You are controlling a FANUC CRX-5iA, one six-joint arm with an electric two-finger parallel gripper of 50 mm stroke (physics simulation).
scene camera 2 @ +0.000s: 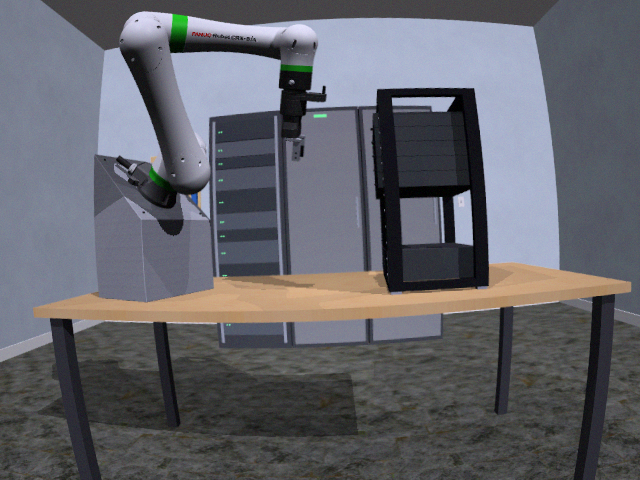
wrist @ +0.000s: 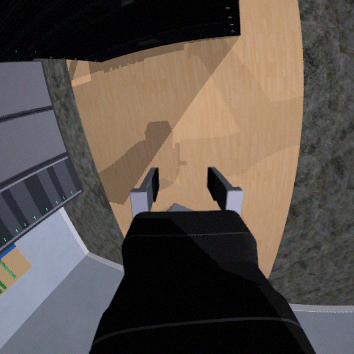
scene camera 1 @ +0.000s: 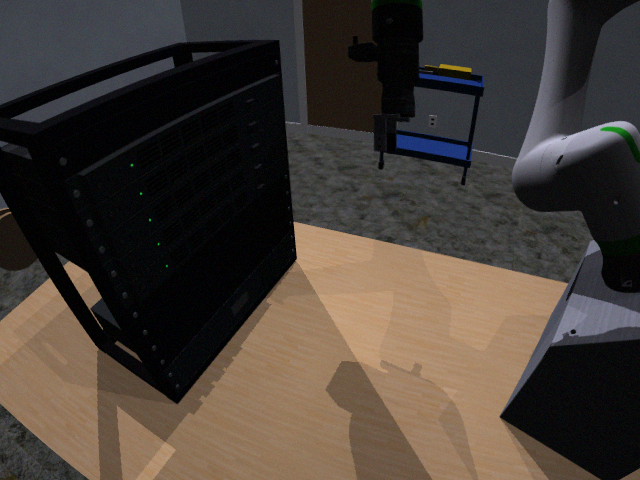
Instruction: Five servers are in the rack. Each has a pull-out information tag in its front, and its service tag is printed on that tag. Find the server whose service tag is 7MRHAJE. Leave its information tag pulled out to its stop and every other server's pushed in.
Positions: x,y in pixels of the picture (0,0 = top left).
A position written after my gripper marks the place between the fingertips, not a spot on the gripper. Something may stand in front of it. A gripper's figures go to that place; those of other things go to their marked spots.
Scene:
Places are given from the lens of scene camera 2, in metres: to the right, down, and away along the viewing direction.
my gripper (scene camera 2: pixel 297 158): -0.07, -0.24, 1.22
black rack (scene camera 2: pixel 417 154): 0.28, -0.24, 1.16

